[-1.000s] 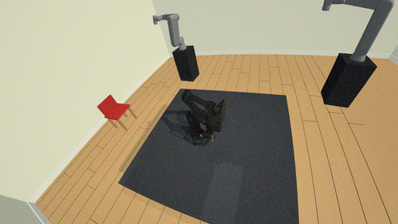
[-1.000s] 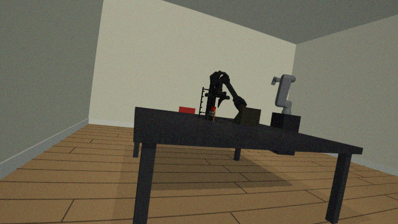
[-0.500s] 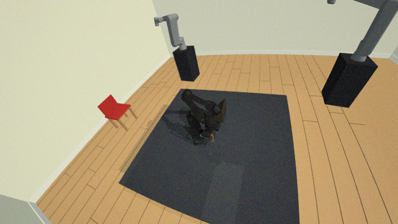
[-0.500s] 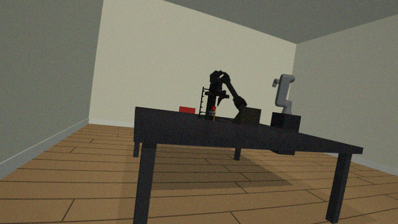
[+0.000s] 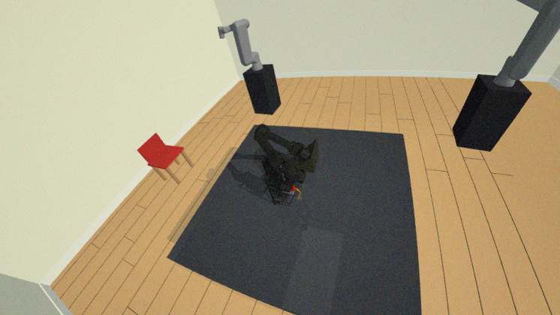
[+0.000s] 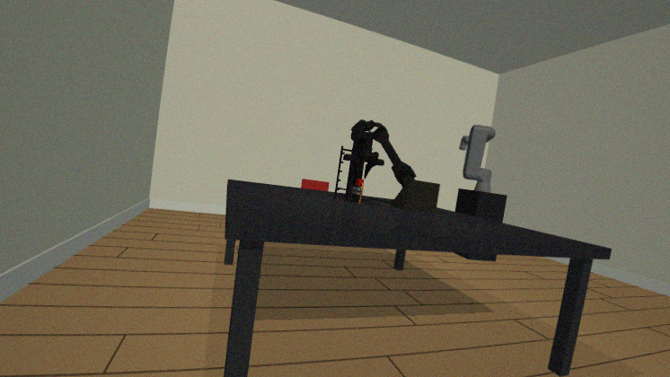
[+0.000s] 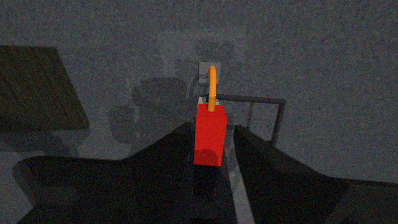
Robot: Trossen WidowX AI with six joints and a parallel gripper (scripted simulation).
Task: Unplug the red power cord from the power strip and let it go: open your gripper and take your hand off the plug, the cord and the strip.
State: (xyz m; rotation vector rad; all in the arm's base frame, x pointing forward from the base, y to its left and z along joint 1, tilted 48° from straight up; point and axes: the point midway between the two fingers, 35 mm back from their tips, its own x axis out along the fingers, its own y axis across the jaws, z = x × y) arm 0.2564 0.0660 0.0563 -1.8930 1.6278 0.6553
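The red plug lies 4 cm to the right of my gripper tip and 1 cm below it.
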